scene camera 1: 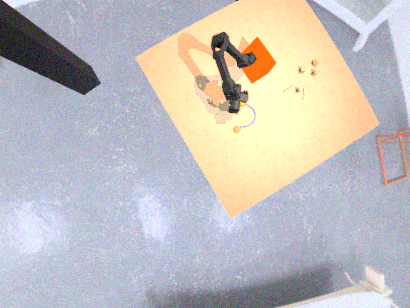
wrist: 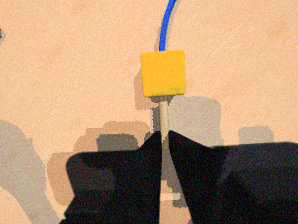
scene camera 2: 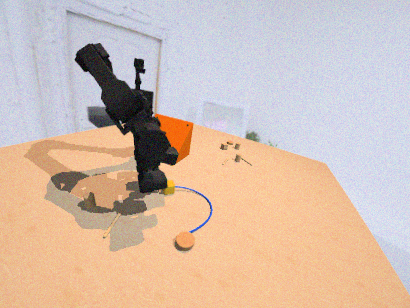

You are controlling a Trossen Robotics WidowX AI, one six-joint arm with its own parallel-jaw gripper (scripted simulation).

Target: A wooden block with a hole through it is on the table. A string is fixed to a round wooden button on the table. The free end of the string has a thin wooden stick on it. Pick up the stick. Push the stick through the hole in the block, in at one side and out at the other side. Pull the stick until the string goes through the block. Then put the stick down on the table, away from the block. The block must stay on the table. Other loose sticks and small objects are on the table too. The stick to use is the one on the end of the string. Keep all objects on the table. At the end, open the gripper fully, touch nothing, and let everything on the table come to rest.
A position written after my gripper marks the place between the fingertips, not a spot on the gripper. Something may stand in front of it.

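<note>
From scene camera 2 you'd see my gripper (scene camera 2: 150, 191). The wrist view has a yellow wooden block (wrist: 163, 73) in it, and there's my gripper (wrist: 163, 135) there too.
</note>
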